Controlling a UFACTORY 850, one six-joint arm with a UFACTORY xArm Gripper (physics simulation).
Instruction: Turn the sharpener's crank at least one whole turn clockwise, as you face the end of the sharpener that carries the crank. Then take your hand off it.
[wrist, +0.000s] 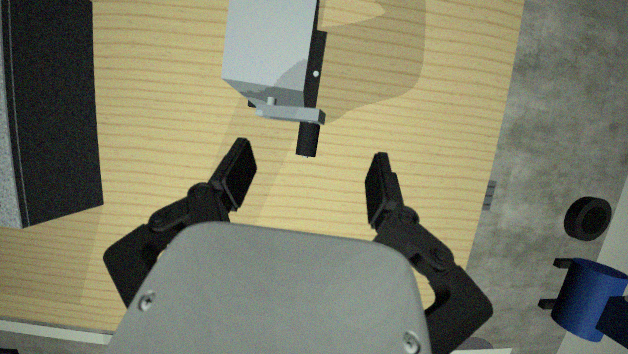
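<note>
The sharpener (270, 42) is a light grey box with a dark side, at the top middle of the wrist view. Its grey crank arm (290, 113) sits on the near end and reaches to the right from a small shaft. A black cylindrical handle (307, 139) sticks out from the right end of the crank arm, toward my gripper. My gripper (310, 159) is open, with nothing between its fingers. The handle's tip lies in line with the space between the fingertips, a bit beyond them. No contact between fingers and handle shows.
A black box-like block (55, 115) stands at the left on the wooden table (165, 125). The table's right edge runs down the view, with grey floor (560, 100) beyond it. A black ring (575, 219) and a blue cylinder (582, 297) are at the lower right.
</note>
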